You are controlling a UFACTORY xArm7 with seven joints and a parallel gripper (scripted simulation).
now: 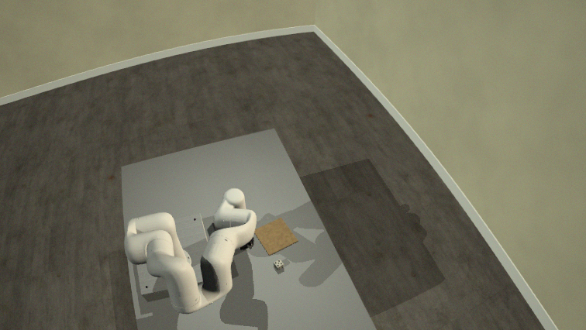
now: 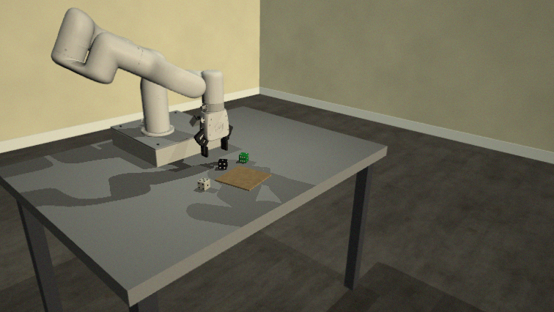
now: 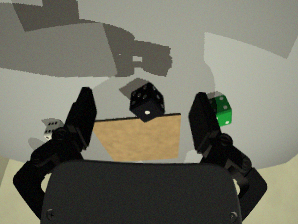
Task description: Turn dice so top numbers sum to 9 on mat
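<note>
Now: hand 40 mm short of the black die and 40 mm above it. The rest, counted from my hand: green die (50 mm ahead, 100 mm to the left, 40 mm below); then white die (100 mm ahead, 150 mm to the right, 40 mm below); then tan mat (150 mm ahead, 10 mm to the right, 60 mm below).
</note>
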